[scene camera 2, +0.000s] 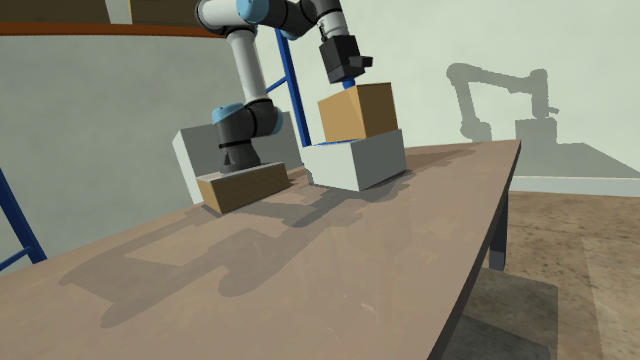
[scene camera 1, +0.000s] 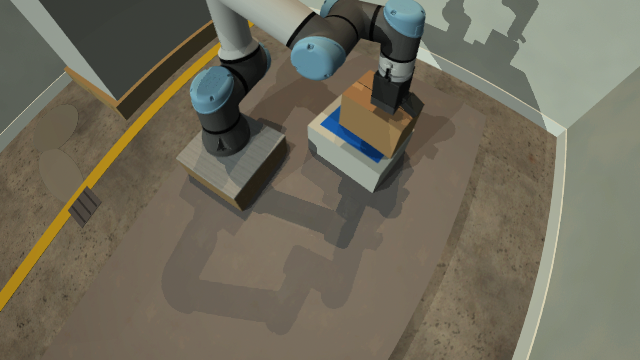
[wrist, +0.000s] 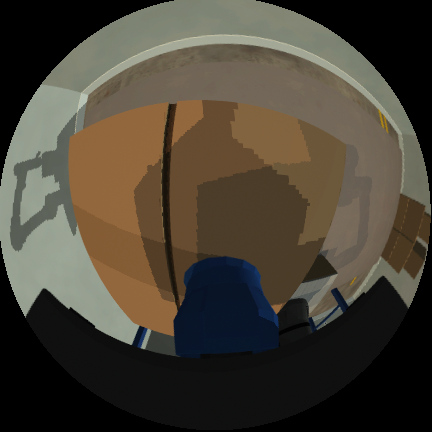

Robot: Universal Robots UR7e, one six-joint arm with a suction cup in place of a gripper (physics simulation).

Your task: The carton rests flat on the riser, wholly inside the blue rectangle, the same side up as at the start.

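Seen in the pictures: end effector, tool point: (wrist: 217,263); arm's base, origin of the base link: (scene camera 2: 241,168) (scene camera 1: 226,136) (wrist: 286,309).
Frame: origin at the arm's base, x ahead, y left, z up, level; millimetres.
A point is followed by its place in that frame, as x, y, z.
The brown carton (scene camera 1: 371,127) @(362, 207, 99) (scene camera 2: 358,111) @(431, 202, 93) (wrist: 112,181) sits on the pale grey riser (scene camera 1: 353,165) @(360, 146, -19) (scene camera 2: 358,161) @(443, 156, -23), seam side up. It covers the far right part of the blue rectangle (scene camera 1: 353,136) @(319, 202, 25) (scene camera 2: 331,143) @(315, 191, 24) and reaches the riser's far right edge; a blue strip shows on its near left side. My suction cup (scene camera 2: 348,83) (wrist: 225,282) is pressed onto the carton's top near one edge, with suction on. In scene camera 1 the black tool body hides the cup.
The arm's base stands on a wooden pedestal (scene camera 1: 237,165) @(102, -53, 2) (scene camera 2: 243,186) @(159, -49, -41) left of the riser. A blue rack post (scene camera 2: 293,89) and a grey block (scene camera 2: 188,143) stand behind. The table edge (scene camera 2: 487,232) @(727, 77, -97) runs along the right.
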